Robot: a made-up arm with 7 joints. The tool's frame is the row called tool. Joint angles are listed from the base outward. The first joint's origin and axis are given. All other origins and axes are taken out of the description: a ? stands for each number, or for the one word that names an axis. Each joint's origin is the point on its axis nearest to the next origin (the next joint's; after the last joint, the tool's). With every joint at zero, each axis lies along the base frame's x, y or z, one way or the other. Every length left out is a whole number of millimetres.
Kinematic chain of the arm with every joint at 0, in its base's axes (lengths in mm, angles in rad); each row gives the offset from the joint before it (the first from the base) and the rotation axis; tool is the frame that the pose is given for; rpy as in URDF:
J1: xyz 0 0 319 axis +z
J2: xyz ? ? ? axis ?
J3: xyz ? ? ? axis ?
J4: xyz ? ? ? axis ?
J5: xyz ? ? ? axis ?
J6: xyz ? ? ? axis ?
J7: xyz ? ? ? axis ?
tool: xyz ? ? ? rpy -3.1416 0 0
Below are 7 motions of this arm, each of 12 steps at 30 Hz.
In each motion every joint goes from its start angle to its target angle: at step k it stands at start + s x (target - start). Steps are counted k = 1, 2, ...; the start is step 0. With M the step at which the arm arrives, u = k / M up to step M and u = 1 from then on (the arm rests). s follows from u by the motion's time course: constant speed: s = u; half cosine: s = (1 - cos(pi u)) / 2; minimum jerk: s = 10 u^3 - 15 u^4 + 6 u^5.
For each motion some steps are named. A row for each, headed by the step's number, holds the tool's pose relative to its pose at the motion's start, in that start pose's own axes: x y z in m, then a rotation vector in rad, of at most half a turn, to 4 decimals.
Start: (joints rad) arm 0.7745 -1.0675 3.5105 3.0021 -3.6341 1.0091 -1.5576
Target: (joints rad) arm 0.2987 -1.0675 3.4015 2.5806 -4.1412 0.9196 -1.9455
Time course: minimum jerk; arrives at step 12
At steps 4, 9, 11, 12:
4: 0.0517 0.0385 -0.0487 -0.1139 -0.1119 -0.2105
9: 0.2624 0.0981 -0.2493 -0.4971 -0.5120 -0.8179
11: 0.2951 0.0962 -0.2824 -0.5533 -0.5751 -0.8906
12: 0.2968 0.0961 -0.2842 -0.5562 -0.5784 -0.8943

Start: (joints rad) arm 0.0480 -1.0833 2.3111 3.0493 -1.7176 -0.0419 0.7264
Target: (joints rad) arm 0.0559 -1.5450 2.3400 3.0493 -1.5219 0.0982 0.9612
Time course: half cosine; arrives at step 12
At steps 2, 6, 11, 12:
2: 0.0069 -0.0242 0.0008 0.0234 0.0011 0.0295
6: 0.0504 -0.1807 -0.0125 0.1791 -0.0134 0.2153
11: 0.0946 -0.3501 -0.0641 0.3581 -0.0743 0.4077
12: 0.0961 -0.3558 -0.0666 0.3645 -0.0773 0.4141

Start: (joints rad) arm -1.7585 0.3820 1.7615 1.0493 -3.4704 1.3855 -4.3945
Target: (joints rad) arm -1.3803 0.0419 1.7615 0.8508 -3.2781 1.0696 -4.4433
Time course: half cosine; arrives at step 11
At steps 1, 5, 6, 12:
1: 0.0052 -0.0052 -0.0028 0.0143 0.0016 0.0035
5: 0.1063 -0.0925 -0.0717 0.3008 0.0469 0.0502
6: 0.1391 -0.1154 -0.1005 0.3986 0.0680 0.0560
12: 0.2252 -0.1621 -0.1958 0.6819 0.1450 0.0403

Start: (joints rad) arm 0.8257 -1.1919 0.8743 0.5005 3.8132 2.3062 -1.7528
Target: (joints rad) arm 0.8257 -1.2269 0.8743 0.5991 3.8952 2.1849 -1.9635
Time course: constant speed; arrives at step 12
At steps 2, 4, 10, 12:
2: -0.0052 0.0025 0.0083 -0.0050 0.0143 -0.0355
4: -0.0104 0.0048 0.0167 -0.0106 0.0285 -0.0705
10: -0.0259 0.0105 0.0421 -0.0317 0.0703 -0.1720
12: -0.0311 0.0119 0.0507 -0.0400 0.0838 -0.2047

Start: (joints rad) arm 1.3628 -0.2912 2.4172 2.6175 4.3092 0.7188 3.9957
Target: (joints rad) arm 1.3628 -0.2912 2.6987 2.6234 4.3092 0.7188 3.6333
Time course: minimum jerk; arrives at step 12
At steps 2, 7, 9, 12:
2: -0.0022 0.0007 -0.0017 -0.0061 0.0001 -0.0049
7: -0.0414 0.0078 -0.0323 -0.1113 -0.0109 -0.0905
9: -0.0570 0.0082 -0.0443 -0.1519 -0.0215 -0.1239
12: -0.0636 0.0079 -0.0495 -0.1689 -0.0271 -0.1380

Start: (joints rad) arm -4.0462 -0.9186 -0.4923 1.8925 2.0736 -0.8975 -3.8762
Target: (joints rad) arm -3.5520 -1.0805 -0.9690 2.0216 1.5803 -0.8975 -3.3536
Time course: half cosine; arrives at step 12
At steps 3, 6, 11, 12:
3: -0.0389 0.0015 0.0286 -0.0044 -0.0504 0.0857
6: -0.1290 -0.0177 0.1046 -0.0066 -0.1825 0.2677
11: -0.2345 -0.0940 0.2129 -0.0016 -0.3775 0.4427
12: -0.2378 -0.0976 0.2166 -0.0014 -0.3845 0.4471

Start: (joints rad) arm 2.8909 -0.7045 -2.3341 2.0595 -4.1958 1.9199 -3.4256
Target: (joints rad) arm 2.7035 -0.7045 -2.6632 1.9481 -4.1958 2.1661 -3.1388
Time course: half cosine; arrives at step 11
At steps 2, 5, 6, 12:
2: 0.0037 0.0125 -0.0187 0.0193 -0.0081 0.0116
5: 0.0279 0.0721 -0.0984 0.0996 -0.0523 0.0649
6: 0.0416 0.0981 -0.1293 0.1298 -0.0742 0.0874
12: 0.0970 0.1812 -0.2147 0.2105 -0.1524 0.1570

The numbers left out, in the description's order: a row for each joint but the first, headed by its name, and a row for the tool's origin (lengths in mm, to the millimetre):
J2: xyz 0 0 0, axis +y
J3: xyz 0 0 232, axis +z
J4: xyz 83 0 0, axis -y
J5: xyz 121 0 -536, axis -z
J6: xyz 0 0 0, axis +y
J7: xyz 56 0 -71, axis -z
tool: xyz 0 0 0

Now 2 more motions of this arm.
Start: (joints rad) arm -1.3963 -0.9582 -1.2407 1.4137 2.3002 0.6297 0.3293
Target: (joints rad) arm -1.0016 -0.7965 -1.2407 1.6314 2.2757 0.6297 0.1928
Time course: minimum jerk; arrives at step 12
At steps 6, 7, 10, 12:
6: 0.0310 0.0992 0.0546 -0.1386 -0.0037 -0.0339
7: 0.0379 0.1330 0.0689 -0.1815 -0.0107 -0.0422
10: 0.0471 0.2054 0.0934 -0.2681 -0.0331 -0.0554
12: 0.0478 0.2140 0.0958 -0.2778 -0.0363 -0.0565

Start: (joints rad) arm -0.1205 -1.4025 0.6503 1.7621 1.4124 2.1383 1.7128
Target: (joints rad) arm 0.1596 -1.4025 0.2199 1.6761 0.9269 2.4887 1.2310
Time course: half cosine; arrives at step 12
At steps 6, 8, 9, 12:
6: 0.0398 0.1124 -0.1212 0.0360 0.1056 -0.1210
8: 0.0718 0.1745 -0.1735 0.0391 0.1270 -0.1611
9: 0.0873 0.2009 -0.1930 0.0380 0.1289 -0.1750
12: 0.1114 0.2389 -0.2183 0.0345 0.1244 -0.1927

